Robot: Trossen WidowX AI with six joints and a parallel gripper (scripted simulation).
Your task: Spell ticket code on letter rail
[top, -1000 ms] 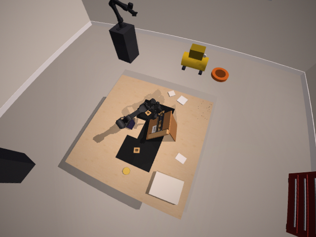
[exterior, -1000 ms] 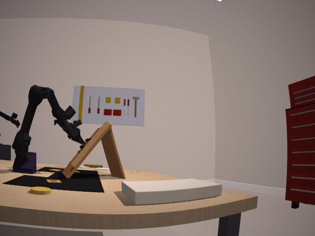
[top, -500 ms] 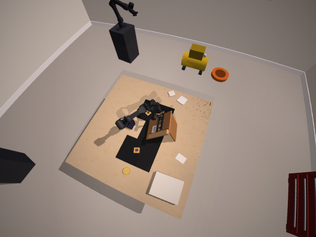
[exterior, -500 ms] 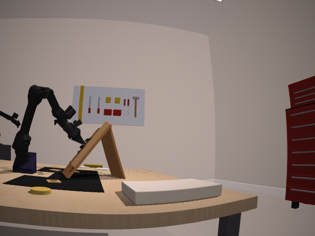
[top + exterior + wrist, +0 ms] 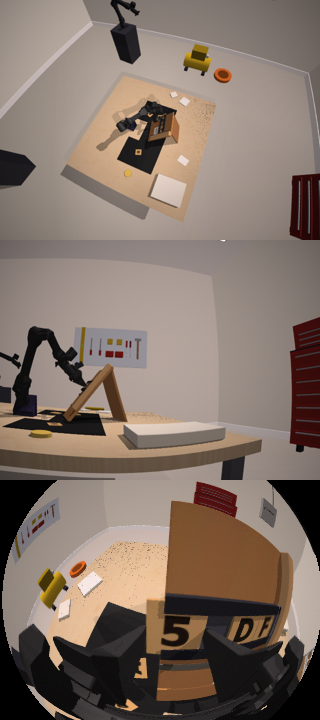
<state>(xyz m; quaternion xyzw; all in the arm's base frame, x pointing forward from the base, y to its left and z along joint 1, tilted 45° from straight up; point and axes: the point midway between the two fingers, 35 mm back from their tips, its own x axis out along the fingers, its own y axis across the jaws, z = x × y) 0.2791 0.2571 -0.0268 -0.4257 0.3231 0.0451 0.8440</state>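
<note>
Now: gripper tip 10 mm past the white ticket, 150 mm to the left of it and 80 mm above it. Round my gripper tip: black mat (120 mm behind, 180 mm to the right, 180 mm below); then white slab (370 mm ahead, 570 mm to the right, 160 mm below).
</note>
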